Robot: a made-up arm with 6 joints.
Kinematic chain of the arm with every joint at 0, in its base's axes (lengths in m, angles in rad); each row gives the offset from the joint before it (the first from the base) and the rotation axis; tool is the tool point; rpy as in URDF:
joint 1: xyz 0 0 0.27 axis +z
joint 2: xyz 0 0 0 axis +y
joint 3: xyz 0.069 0 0.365 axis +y
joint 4: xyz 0.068 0 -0.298 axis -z
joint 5: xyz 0 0 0 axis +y
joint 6: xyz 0.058 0 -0.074 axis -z
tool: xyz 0 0 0 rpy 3.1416 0 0
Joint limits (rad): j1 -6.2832..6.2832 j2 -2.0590..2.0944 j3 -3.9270..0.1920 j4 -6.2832..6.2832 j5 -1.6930..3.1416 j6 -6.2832..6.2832
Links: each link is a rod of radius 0.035 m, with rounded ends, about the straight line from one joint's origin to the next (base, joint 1, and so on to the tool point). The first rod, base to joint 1, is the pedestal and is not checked.
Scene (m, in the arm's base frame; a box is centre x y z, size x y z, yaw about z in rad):
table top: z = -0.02
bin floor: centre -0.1 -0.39 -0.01 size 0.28 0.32 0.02 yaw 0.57
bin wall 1: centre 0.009 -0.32 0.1 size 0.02 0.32 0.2 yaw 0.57
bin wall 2: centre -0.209 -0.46 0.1 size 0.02 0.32 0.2 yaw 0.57
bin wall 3: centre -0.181 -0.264 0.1 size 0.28 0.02 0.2 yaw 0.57
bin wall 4: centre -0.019 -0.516 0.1 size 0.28 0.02 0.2 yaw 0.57
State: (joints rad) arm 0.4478 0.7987 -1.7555 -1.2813 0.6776 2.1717
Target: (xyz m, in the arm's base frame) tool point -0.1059 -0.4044 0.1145
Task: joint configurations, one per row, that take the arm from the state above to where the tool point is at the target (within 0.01 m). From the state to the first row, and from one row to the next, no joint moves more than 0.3 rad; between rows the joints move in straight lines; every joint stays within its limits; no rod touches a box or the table.
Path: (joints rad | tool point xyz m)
1: 0.1784 0.7353 -1.6434 -1.2745 0.7509 2.1717 | 0.6363 0.1069 0.3052
2: -0.0910 0.6720 -1.5313 -1.2676 0.8241 2.1717 | 0.6149 -0.0704 0.3056
3: -0.3604 0.6086 -1.4191 -1.2608 0.8974 2.1717 | 0.5447 -0.2273 0.3061
4: -0.6297 0.5452 -1.3070 -1.2540 0.9706 2.1717 | 0.4357 -0.3507 0.3066
5: -0.8991 0.4818 -1.1949 -1.2472 1.0439 2.1717 | 0.3012 -0.4318 0.3073
6: -1.1685 0.4185 -1.0828 -1.2403 1.1171 2.1717 | 0.1562 -0.4664 0.3079
7: -1.4379 0.3551 -0.9706 -1.2335 1.1904 2.1717 | 0.0160 -0.4553 0.3088
8: -1.7073 0.2917 -0.8585 -1.2267 1.2636 2.1717 | -0.1059 -0.4044 0.3097
9: -1.7139 0.5349 -0.8947 -1.2380 1.2246 2.1717 | -0.1076 -0.4157 0.2136
10: -1.7205 0.7781 -0.9308 -1.2493 1.1856 2.1717 | -0.1059 -0.4044 0.1145

